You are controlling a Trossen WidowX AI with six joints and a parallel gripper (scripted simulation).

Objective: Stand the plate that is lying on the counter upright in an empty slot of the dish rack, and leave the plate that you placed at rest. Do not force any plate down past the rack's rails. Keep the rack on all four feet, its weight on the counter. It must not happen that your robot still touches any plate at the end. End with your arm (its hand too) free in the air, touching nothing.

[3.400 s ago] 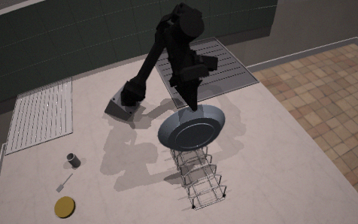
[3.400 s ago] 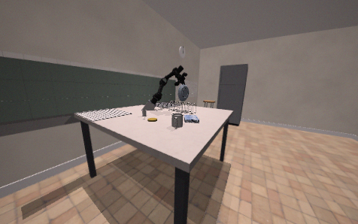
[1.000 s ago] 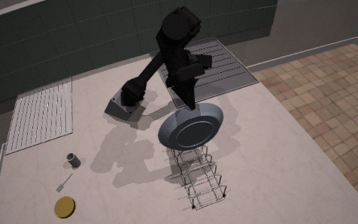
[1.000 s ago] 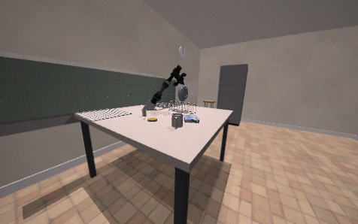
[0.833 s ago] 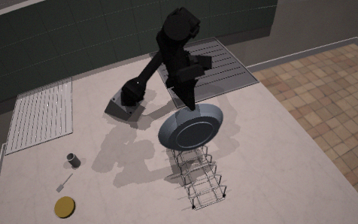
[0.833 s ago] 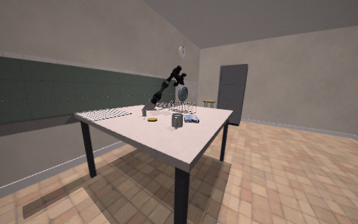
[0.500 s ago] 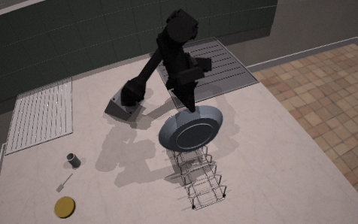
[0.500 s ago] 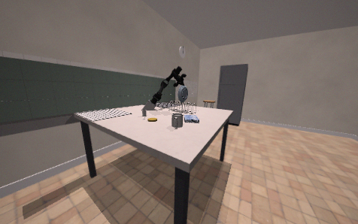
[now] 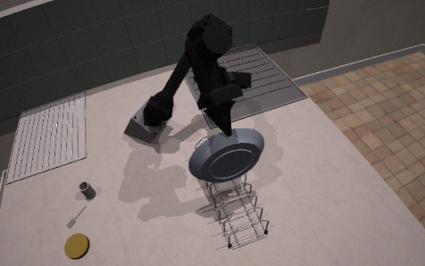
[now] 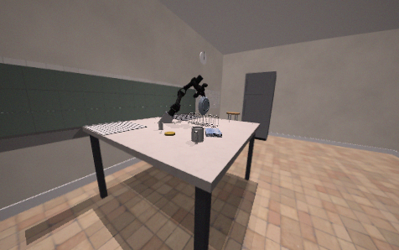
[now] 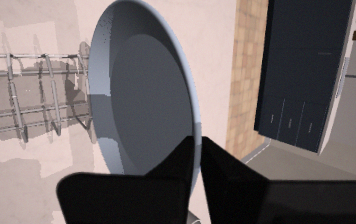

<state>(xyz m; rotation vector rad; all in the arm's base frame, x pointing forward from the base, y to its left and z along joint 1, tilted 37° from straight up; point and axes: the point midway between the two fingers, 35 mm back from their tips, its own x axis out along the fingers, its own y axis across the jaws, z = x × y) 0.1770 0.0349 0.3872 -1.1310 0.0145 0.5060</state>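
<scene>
My hand is 11 cm above the plate, 3 cm short of it and 1 cm to the right of it. The rest, counted from my hand: small spatula (50 cm to the right, 31 cm below, 3 cm ahead); then mug (41 cm to the right, 36 cm ahead, 28 cm below); then yellow disc (47 cm to the right, 31 cm below, 13 cm ahead).
</scene>
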